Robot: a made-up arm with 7 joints.
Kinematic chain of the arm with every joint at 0, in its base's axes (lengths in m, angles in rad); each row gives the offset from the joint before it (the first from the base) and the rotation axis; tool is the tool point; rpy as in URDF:
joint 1: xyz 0.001 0.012 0.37 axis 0 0.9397 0.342
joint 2: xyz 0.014 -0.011 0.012 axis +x
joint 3: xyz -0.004 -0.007 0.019 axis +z
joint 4: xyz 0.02 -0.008 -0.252 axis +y
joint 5: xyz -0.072 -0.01 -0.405 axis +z
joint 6: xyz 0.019 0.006 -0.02 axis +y
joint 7: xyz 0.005 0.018 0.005 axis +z
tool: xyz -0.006 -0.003 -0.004 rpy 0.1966 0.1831 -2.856
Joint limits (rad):
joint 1: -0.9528..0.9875
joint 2: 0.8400..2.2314
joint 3: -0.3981..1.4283
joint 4: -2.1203..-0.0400
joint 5: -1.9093..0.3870
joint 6: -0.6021..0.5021
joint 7: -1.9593..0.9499
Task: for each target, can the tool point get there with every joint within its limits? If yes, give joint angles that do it. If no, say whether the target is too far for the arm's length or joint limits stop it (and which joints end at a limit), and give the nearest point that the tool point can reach.
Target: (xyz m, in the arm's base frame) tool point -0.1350 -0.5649 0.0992
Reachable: no: joint limits stop it (at a limit: joint 1, joint 2, joint 3, joint 4, joint 5, joint 7) | nearest point 0.0920 -0.0153 -0.0439 | short by 0.612 m
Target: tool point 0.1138 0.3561 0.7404
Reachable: yes | joints -0.5966 1.1966 1.1654 -1.6008 -1.7215 0.2268 -1.0292
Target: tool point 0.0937 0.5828 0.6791
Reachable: yes | joints -0.4140 1.9801 0.2186 -0.3198 -0.9873 0.3517 0.0144
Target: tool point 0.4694 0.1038 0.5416
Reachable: yes | joints 0.6255 2.1096 0.9131 -1.7133 -1.2115 0.1904 -0.2052
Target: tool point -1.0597 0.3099 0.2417
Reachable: no: too far | nearest point -0.5058 0.3684 0.1842 | short by 0.560 m
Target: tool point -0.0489 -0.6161 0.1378
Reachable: no: joint limits stop it (at a limit: joint 1, joint 2, joint 3, joint 4, joint 7) | nearest point 0.0936 -0.0155 -0.0430 | short by 0.643 m
